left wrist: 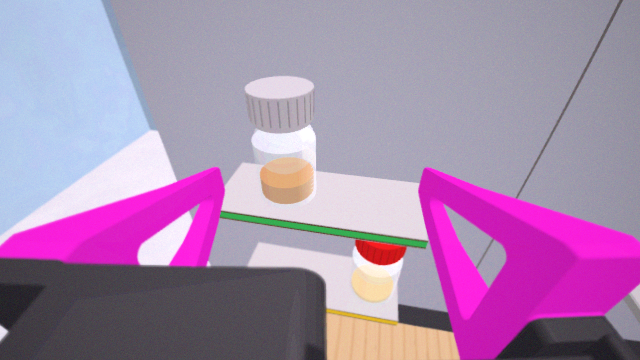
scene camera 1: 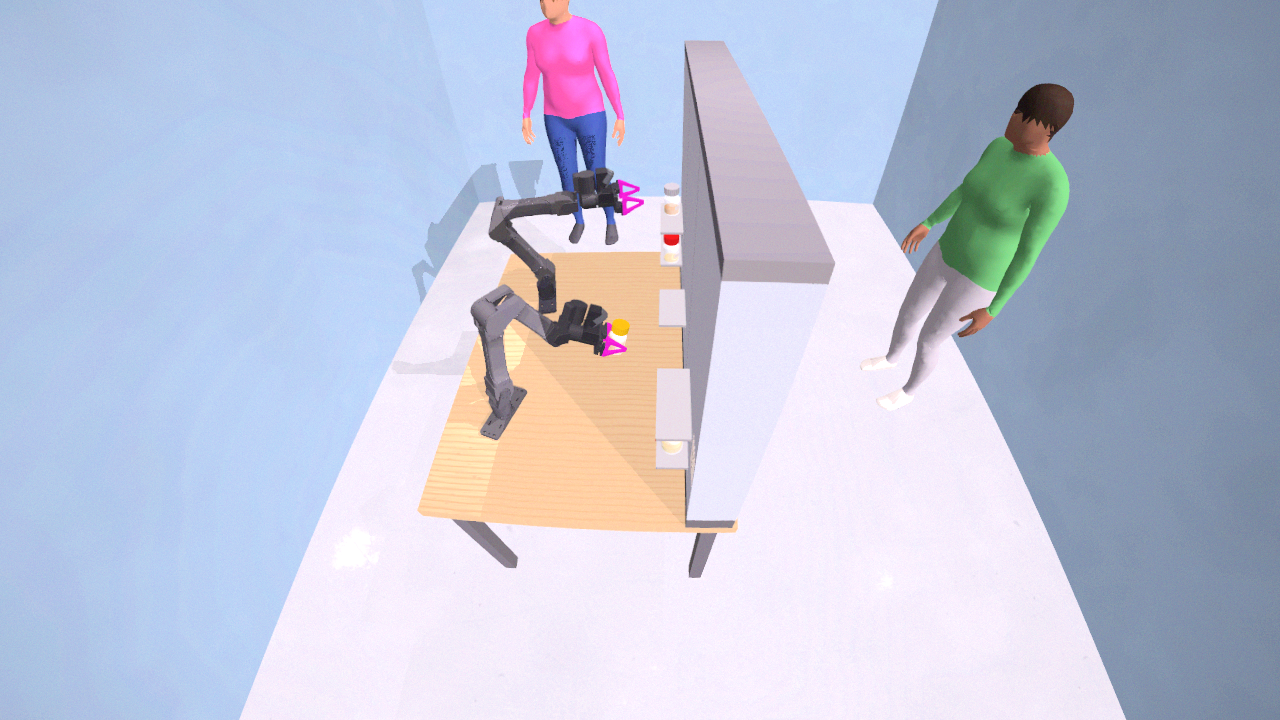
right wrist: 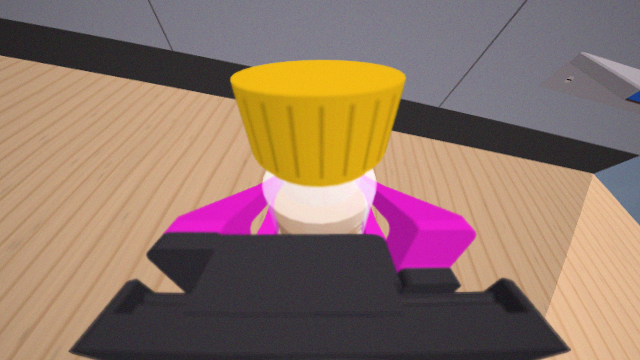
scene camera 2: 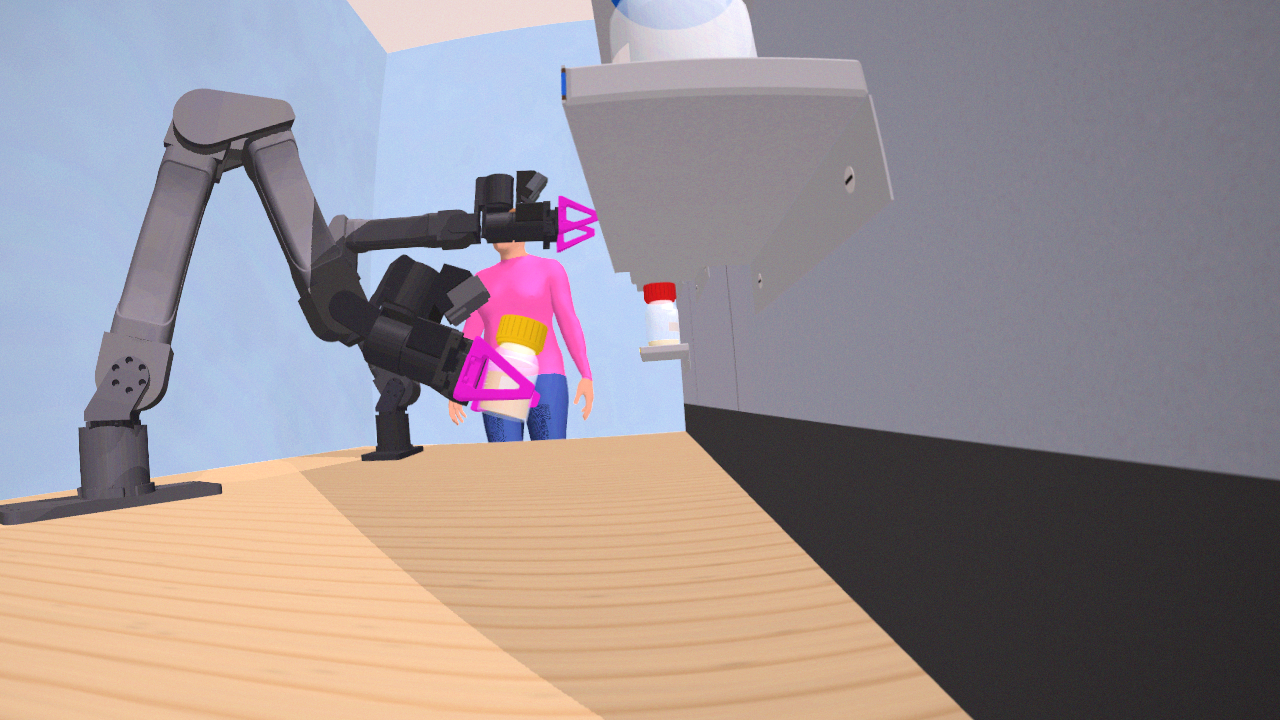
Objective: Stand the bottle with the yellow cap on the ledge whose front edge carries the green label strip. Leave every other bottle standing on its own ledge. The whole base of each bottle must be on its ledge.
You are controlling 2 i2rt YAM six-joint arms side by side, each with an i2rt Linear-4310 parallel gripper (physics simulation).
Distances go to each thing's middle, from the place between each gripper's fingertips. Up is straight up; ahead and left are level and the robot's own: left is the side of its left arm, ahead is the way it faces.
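I find the grey-capped bottle [left wrist: 281,108] 5 cm below my left hand, 10 cm ahead of it and 6 cm to the left of it. Counting from my left hand still, the red-capped bottle [scene camera 2: 661,316] is 19 cm below, 11 cm ahead and 4 cm to the right, whereas the yellow-capped bottle [scene camera 2: 520,339] is 28 cm below, 41 cm to the right and 4 cm behind. The bare ledge [scene camera 1: 672,313] is 17 cm below that left hand, 37 cm to the right of it and 13 cm ahead of it.
From my right hand, the yellow-capped bottle is 30 mm above and 20 mm behind. The bare ledge is 140 mm above my right hand, 140 mm ahead of it and 40 mm to the left of it; the red-capped bottle is 130 mm above that hand, 370 mm to the left of it and 120 mm ahead of it. Then there is the blue-strip ledge [scene camera 2: 693,162], which stands 70 mm above my right hand, 360 mm to the right of it and 170 mm ahead of it.
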